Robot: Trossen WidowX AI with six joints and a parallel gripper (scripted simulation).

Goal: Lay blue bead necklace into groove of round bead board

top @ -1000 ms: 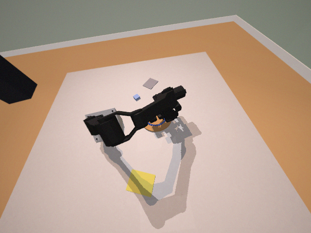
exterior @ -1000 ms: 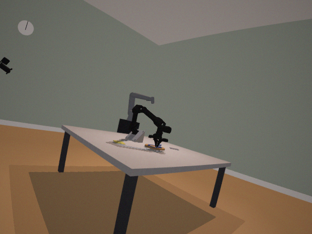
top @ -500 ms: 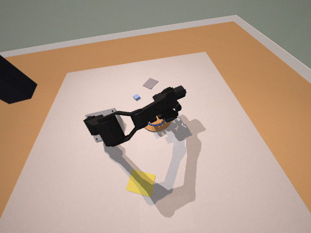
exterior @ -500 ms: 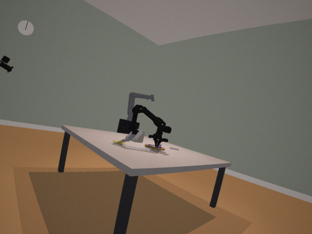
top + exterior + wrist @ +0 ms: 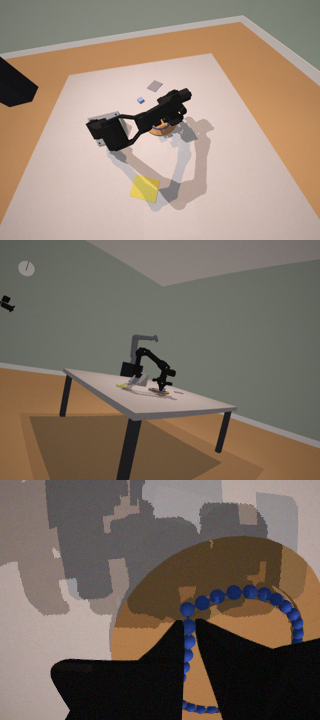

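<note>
Now: gripper tip 4 cm to the right of the round bead board, 4 cm past it and 1 cm above it. The rest, counted from my gripper tip: yellow square patch 29 cm to the right, 20 cm behind, 1 cm below; flat grey tile 34 cm to the left, 1 cm below; light blue cube 23 cm to the left, 13 cm behind, 1 cm below.
</note>
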